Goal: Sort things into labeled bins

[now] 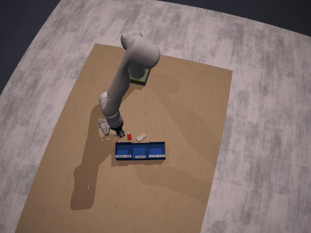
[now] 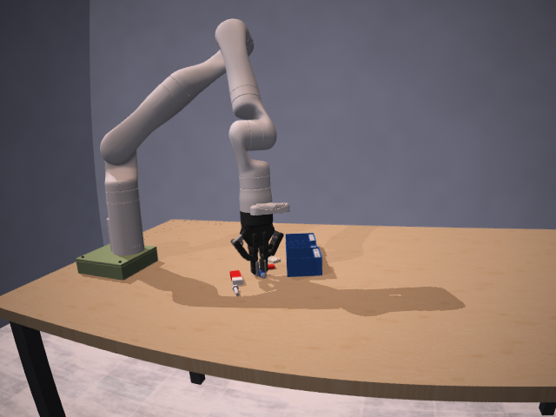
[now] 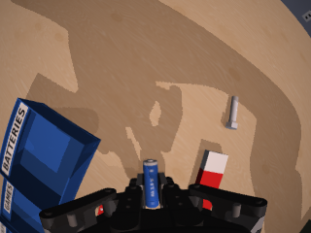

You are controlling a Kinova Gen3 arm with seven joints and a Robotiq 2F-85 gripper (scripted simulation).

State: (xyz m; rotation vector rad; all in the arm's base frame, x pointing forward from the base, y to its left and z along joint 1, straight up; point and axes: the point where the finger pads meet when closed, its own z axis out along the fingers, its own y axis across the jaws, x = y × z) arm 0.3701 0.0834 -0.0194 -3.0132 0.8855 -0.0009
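Right now the red object is 10 mm behind my hand, 50 mm to the left of it and 20 mm below it. Also, from my hand: blue battery: 20 mm below; white domino: 30 mm behind, 110 mm to the left, 20 mm below; grey bolt: 110 mm to the right, 20 mm below.
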